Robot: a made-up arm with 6 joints.
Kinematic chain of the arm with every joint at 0, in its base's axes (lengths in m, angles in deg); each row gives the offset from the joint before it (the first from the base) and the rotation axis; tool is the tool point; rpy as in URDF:
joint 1: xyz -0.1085 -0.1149 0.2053 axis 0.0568 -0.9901 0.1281
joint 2: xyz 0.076 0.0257 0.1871 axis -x
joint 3: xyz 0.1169 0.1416 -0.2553 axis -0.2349 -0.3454 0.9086
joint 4: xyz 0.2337 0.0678 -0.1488 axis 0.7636 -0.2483 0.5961
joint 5: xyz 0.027 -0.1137 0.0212 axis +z
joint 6: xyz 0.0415 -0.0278 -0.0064 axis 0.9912 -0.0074 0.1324
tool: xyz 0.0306 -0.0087 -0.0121 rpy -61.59 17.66 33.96
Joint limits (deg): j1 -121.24..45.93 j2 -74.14..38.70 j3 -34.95..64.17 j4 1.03..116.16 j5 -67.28..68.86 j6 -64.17..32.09
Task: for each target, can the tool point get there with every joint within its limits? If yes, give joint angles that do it. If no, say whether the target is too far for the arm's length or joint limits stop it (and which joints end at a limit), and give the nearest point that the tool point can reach.
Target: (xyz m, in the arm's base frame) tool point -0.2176 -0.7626 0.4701
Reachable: no: joint limits stop it (at a limit: joint 1, joint 2, joint 3, joint 5) | nearest point -0.4134 -0.4800 0.0907 | short by 0.512 m
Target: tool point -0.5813 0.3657 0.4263
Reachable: no: joint limits stop it (at a limit: joint 1, joint 3, joint 4) | nearest point -0.6135 0.1848 0.0589 | short by 0.411 m
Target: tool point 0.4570 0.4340 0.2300
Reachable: yes | joints -10.68 -37.33 27.64 90.16 12.63 0.25
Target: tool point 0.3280 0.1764 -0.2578
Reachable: yes | joints -22.67 11.08 26.55 88.89 3.64 -42.40
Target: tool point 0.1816 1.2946 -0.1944
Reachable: no: too far | nearest point 0.2392 0.5510 -0.1069 | short by 0.751 m
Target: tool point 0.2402 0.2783 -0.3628
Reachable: yes | joints -67.45 -47.34 19.85 46.70 -12.69 22.02
